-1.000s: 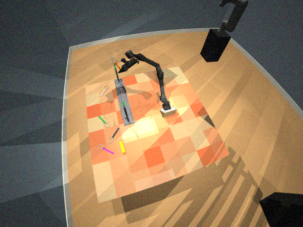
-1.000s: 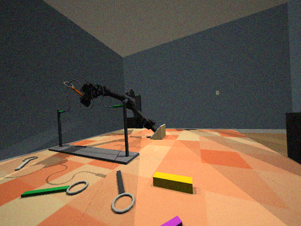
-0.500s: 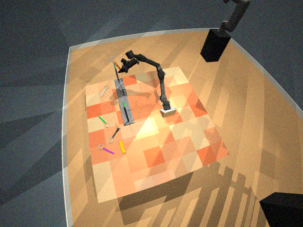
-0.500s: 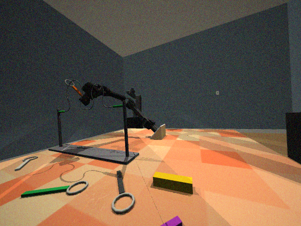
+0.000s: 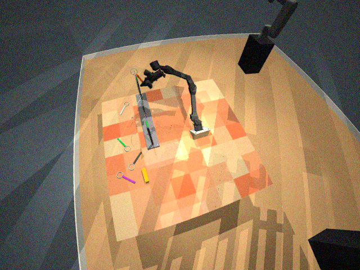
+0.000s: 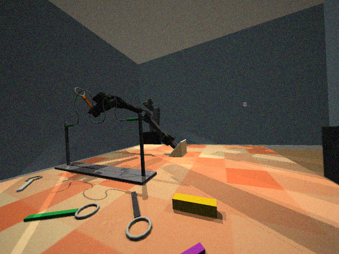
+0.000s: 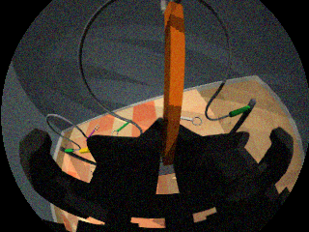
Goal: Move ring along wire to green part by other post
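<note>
My gripper tip is 30 mm to the left of the ring with orange handle and 90 mm below it. The rest, counted from my gripper tip: yellow block: 100 mm ahead, 640 mm to the left, 310 mm below.
</note>
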